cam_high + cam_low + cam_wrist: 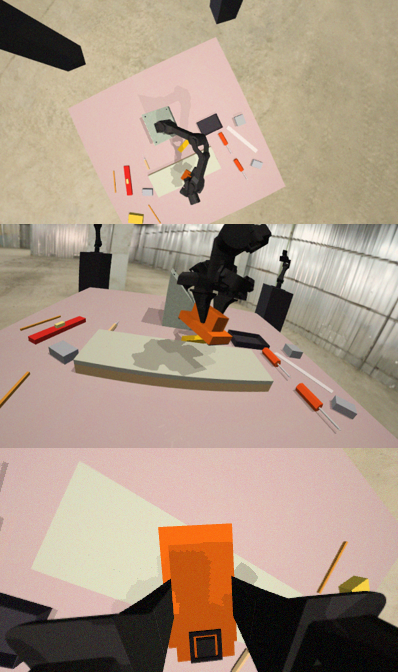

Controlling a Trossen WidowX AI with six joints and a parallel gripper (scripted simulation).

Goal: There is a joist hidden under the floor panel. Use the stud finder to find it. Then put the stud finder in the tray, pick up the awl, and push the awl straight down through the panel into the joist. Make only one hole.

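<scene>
My gripper tip is now 30 cm past the dark tray, 24 cm to the right of it and 14 cm above it. From my gripper tip the other things lie so: orange stud finder (2 cm behind, 2 cm above, 1 cm to the right); then yellow ruler (23 cm behind, 15 cm below, 3 cm to the left); then awl (31 cm to the right, 20 cm behind, 15 cm below).
</scene>
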